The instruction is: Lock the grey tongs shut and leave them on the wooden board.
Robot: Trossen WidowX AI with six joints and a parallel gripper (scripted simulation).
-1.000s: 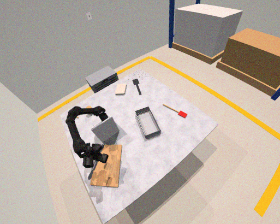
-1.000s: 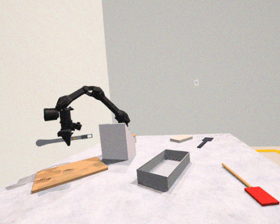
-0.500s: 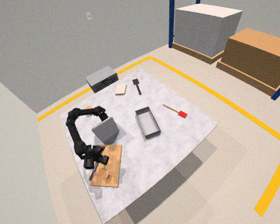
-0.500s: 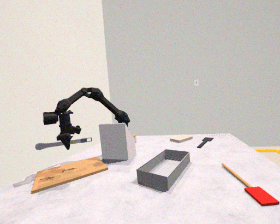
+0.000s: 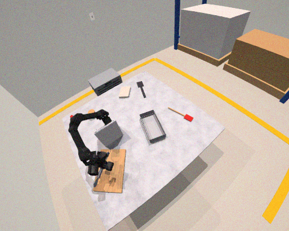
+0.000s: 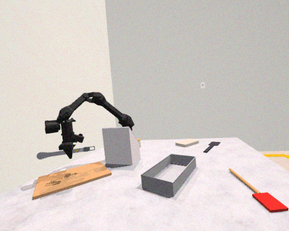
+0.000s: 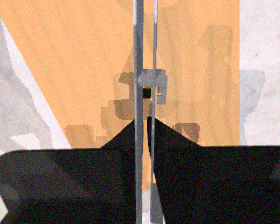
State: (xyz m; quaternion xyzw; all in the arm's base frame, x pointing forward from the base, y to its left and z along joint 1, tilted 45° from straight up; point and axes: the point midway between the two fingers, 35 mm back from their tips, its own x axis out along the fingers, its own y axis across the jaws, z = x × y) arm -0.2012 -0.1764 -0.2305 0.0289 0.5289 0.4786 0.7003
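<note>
My gripper tip is now 100 mm above the wooden board. Round my gripper tip: red brush 800 mm to the left, 110 mm behind, 100 mm below; grey roasting tin 530 mm ahead, 120 mm to the left, 80 mm below; cork-topped jar 670 mm to the left, 100 mm ahead, 80 mm below.
</note>
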